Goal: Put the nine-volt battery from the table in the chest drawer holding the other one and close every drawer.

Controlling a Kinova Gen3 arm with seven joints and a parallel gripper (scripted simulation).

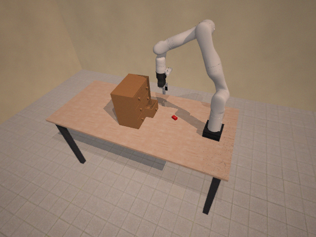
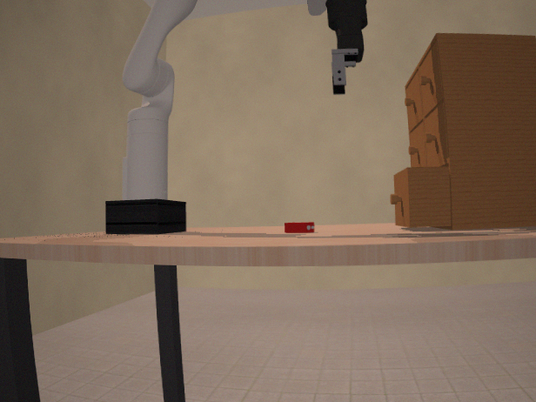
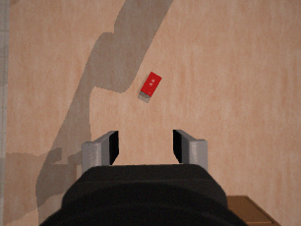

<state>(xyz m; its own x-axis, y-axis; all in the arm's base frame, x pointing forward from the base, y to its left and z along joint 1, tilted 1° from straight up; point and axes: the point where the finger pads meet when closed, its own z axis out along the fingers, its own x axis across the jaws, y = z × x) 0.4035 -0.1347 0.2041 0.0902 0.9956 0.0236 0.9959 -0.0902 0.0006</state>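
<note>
Now: hand 260 mm above the nine-volt battery, 70 mm past it and 10 mm to the right of it.
</note>
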